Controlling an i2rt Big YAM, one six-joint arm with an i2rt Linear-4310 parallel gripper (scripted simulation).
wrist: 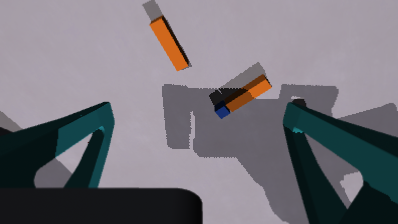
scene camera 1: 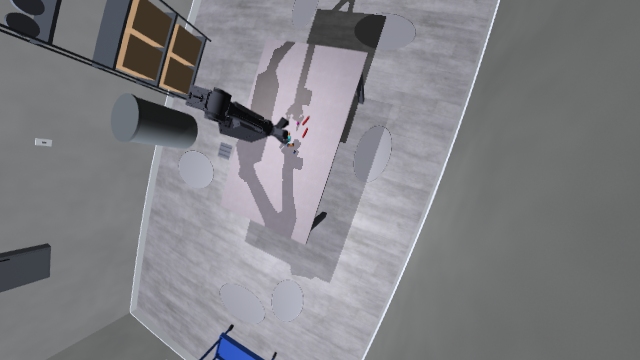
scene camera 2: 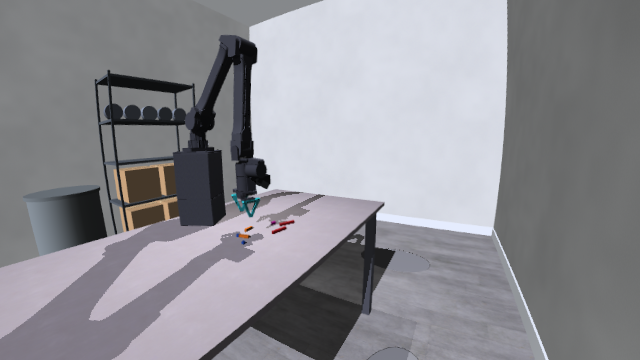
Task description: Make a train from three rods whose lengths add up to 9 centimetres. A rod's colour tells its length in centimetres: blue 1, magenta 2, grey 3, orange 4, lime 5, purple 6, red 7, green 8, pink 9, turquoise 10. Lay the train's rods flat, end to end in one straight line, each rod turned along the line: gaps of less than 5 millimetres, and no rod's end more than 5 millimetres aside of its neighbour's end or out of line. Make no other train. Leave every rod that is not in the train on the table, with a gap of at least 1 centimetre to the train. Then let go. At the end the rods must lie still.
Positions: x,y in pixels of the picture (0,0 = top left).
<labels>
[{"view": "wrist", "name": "gripper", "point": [198,111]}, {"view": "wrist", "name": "orange rod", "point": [259,85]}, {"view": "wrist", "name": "orange rod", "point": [160,27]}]
</labels>
